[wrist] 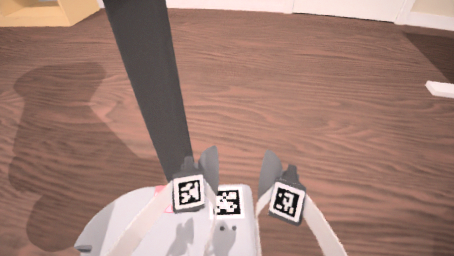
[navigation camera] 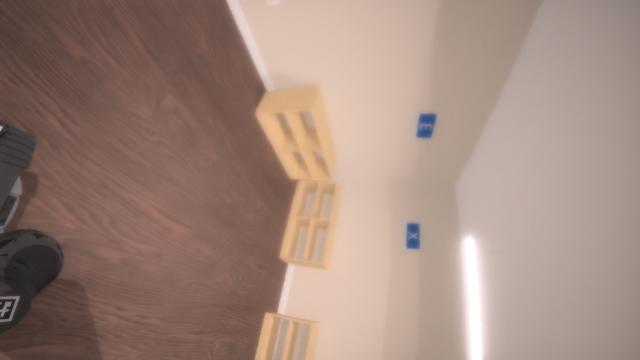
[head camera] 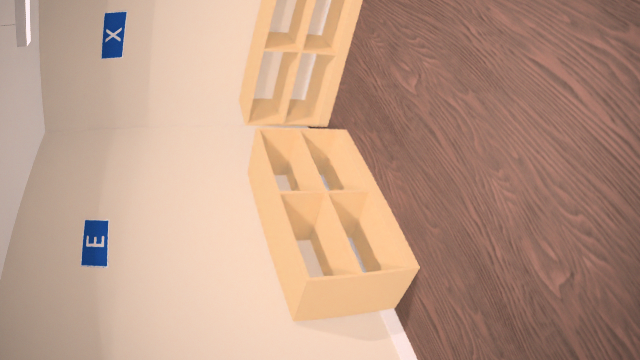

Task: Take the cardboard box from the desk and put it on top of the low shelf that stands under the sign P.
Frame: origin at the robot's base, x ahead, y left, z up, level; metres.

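Seen in the pictures: gripper, fingertip midpoint: [wrist: 239,165].
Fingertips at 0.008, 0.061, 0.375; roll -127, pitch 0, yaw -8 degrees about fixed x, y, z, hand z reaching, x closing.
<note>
A point is followed by its place in that frame, as x, y, z.
My gripper [wrist: 239,165] @(0.008, 0.061, 0.375) is open in the wrist view, with its two fingertips apart and no object between them, above the light grey robot base [wrist: 142,207] @(-0.151, 0.124, 0.160). The cardboard box, the desk and the sign P do not show in these views. A low wooden shelf [head camera: 350,297] @(-1.626, -1.541, 0.342) [navigation camera: 292,100] @(-1.621, -1.513, 0.376) stands under the blue sign E [head camera: 95,243] @(-2.255, -1.642, 1.747) [navigation camera: 426,125] @(-2.247, -1.642, 1.754). Another low shelf [head camera: 335,75] @(-3.023, -0.807, 0.046) [navigation camera: 295,215] @(-3.018, -0.659, 0.081) stands under the blue sign X [head camera: 114,35] @(-3.380, -0.565, 1.741) [navigation camera: 413,235] @(-3.380, -0.567, 1.756). Part of a third shelf [navigation camera: 266,336] @(-2.696, 0.929, 0.080) shows at the bottom of the navigation view; its sign is out of view.
The shelves under E and X meet near the room corner. Dark robot parts [navigation camera: 30,260] @(-0.199, 0.055, 0.640) reach into the navigation view's left edge. In the wrist view a dark post [wrist: 150,85] rises left of the fingers, a wooden shelf corner [wrist: 80,9] @(-1.034, 1.685, 0.069) shows top left and a white bar [wrist: 441,89] lies right.
</note>
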